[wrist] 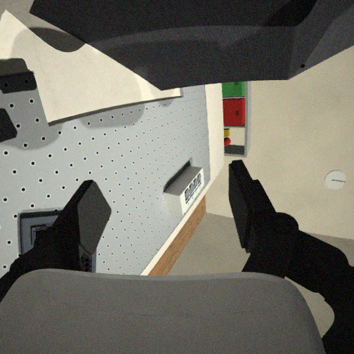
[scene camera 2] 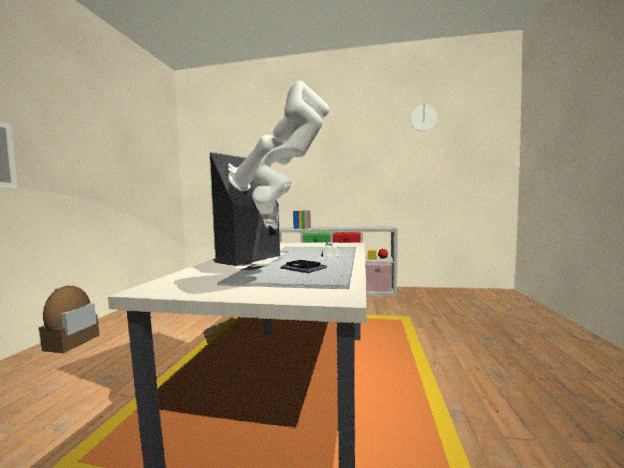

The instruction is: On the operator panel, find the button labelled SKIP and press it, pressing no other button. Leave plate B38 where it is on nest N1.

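The operator panel is a small white box near the far edge of the grey perforated board. In the wrist view its sloped face shows dark button marks, too small to read, so I cannot tell which is SKIP. A dark square nest sits on the board, partly behind a finger in the wrist view. I cannot read its label or make out plate B38 clearly. My gripper is open, with no object between its fingers. It hangs above the board, apart from the panel.
The grey perforated board lies on the white table. A tall black cabinet stands on the table's left beside the arm. Other black parts show at the wrist view's left. A shelf unit stands beyond the table.
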